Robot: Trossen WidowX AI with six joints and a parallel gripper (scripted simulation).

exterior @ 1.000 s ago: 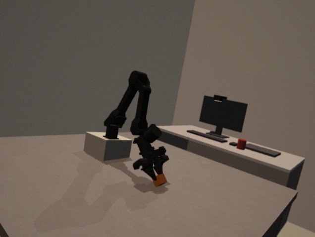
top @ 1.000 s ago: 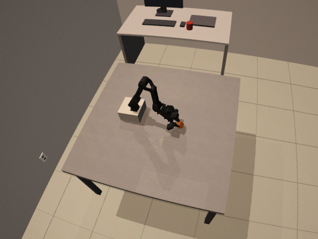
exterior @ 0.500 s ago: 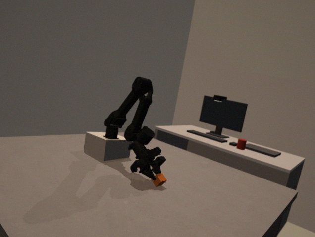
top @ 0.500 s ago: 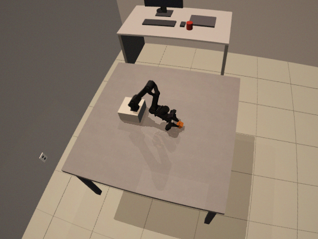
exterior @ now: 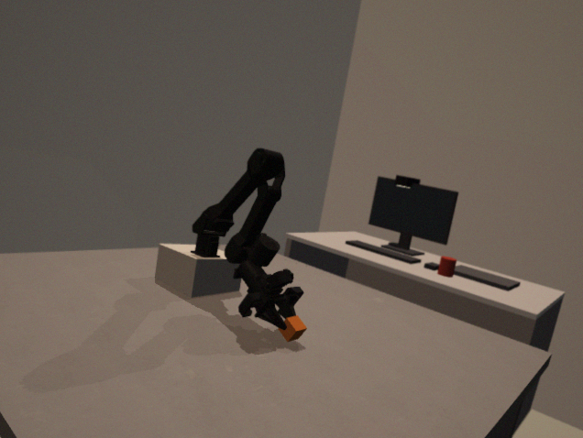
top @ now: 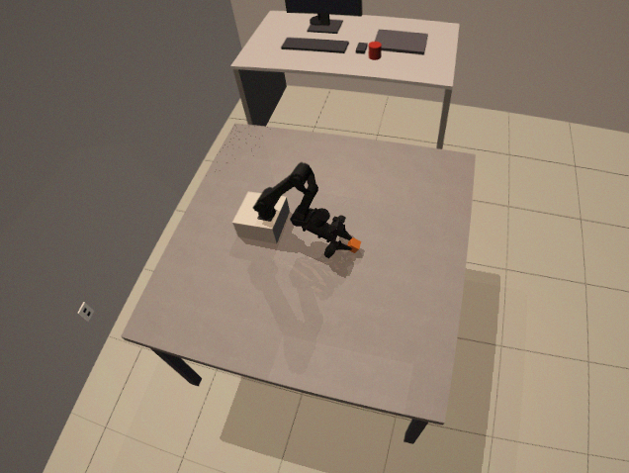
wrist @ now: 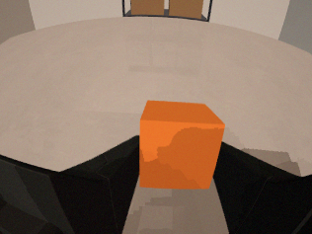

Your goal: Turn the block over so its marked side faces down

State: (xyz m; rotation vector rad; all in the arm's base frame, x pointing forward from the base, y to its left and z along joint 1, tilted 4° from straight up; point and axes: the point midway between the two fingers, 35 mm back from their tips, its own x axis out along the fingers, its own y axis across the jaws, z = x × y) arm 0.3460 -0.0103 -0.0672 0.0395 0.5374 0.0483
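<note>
My gripper tip is now 10 mm above the block.
</note>
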